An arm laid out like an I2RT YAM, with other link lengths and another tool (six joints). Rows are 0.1 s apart.
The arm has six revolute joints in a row. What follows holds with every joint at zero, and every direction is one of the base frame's. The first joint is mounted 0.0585 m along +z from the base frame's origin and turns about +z. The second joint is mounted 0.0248 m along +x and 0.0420 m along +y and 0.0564 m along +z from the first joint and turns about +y. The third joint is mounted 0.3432 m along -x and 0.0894 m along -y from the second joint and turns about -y. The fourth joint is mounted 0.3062 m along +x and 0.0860 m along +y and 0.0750 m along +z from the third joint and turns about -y. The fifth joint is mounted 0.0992 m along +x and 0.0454 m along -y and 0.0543 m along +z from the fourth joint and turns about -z. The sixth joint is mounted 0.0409 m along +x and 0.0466 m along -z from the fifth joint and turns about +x. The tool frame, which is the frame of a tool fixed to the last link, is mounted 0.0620 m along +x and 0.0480 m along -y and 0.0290 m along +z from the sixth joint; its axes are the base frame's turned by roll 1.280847, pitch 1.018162 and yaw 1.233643 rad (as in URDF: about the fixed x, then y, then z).
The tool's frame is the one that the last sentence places.
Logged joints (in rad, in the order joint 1, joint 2, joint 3, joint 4, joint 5, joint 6), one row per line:
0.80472, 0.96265, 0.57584, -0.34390, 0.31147, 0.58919
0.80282, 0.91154, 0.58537, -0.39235, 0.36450, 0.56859
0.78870, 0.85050, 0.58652, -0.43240, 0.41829, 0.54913
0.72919, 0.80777, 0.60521, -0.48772, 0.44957, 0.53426
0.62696, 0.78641, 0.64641, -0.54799, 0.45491, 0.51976
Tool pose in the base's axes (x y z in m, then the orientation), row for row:
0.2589, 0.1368, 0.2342, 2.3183, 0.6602, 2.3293
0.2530, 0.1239, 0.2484, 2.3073, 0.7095, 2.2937
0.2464, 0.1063, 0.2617, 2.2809, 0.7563, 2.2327
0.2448, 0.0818, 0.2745, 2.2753, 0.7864, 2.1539
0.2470, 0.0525, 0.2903, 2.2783, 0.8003, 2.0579
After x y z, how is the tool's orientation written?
As angles about the fixed x, y, z axes (roll, pitch, yaw), in radians.
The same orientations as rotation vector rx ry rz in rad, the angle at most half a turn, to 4 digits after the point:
0.5593, 2.1224, 0.5768
0.5559, 2.0792, 0.5342
0.5690, 2.0239, 0.4924
0.6214, 1.9783, 0.4288
0.7051, 1.9350, 0.3568

